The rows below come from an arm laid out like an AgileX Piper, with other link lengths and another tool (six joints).
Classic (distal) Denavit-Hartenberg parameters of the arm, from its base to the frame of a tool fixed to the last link. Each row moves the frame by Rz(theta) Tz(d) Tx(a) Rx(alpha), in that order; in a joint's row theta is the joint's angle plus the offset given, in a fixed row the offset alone. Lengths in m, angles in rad.
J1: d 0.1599; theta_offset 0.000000; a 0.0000; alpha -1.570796
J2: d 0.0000; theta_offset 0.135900; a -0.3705; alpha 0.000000
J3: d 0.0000; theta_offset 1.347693; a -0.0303; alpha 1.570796
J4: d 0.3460; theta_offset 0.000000; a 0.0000; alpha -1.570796
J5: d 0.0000; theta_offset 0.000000; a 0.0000; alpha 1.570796
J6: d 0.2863; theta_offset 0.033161; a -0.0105; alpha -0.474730
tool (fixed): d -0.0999; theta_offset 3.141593; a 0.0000; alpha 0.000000
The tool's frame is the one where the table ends.
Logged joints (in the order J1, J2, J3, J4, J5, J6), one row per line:
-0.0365, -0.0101, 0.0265, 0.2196, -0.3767, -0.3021
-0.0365, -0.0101, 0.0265, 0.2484, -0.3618, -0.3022
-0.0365, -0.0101, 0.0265, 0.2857, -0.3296, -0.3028
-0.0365, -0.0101, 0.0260, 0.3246, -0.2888, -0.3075
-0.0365, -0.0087, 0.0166, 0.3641, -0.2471, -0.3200
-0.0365, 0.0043, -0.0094, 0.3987, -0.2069, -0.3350
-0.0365, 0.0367, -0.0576, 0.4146, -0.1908, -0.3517
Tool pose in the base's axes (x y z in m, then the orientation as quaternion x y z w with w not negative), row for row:
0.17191, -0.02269, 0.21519, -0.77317, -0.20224, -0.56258, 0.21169
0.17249, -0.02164, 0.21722, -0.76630, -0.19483, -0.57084, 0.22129
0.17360, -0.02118, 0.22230, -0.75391, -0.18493, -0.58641, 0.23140
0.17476, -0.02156, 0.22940, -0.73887, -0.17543, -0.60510, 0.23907
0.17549, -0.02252, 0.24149, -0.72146, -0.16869, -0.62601, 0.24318
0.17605, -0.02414, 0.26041, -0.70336, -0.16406, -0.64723, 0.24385
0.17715, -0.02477, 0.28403, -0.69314, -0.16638, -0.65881, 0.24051
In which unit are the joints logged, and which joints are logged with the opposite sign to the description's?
The joints are logged in radians. Opposite sign: J1, J5.
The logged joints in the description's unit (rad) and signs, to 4 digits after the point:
0.0365, -0.0101, 0.0265, 0.2196, 0.3767, -0.3021
0.0365, -0.0101, 0.0265, 0.2484, 0.3618, -0.3022
0.0365, -0.0101, 0.0265, 0.2857, 0.3296, -0.3028
0.0365, -0.0101, 0.0260, 0.3246, 0.2888, -0.3075
0.0365, -0.0087, 0.0166, 0.3641, 0.2471, -0.3200
0.0365, 0.0043, -0.0094, 0.3987, 0.2069, -0.3350
0.0365, 0.0367, -0.0576, 0.4146, 0.1908, -0.3517

